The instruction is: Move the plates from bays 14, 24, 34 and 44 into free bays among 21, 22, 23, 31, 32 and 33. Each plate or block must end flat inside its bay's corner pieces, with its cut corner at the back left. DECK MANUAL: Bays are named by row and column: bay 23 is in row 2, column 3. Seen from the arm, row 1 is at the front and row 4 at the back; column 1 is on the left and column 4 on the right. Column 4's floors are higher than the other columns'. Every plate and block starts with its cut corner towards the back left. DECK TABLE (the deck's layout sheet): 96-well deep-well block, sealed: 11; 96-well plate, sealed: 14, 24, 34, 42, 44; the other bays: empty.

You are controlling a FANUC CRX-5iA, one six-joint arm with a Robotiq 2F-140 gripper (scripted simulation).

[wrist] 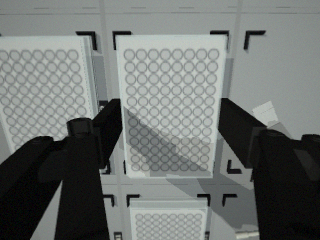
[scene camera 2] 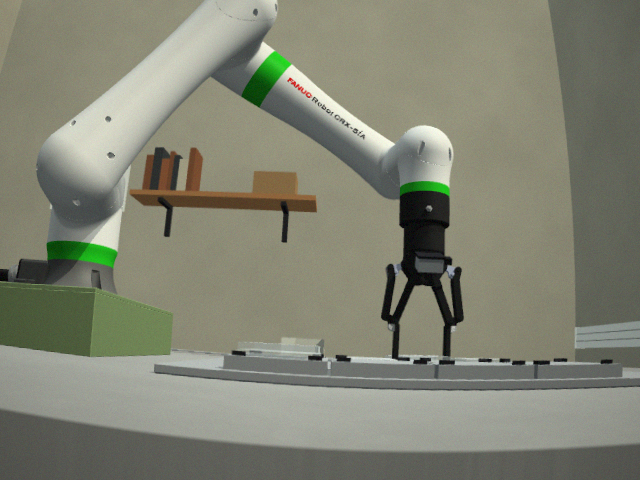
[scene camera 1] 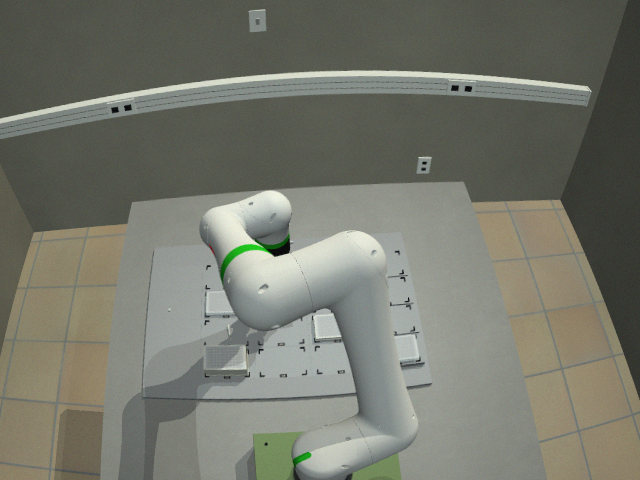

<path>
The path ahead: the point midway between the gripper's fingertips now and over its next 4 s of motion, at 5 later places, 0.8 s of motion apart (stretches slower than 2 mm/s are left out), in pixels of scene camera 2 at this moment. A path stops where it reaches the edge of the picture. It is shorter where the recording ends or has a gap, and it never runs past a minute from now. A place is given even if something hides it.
My gripper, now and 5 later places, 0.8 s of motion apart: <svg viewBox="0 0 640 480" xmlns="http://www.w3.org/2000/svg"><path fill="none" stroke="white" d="M420 362L421 353L421 337L422 324L403 321L380 318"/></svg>
</path>
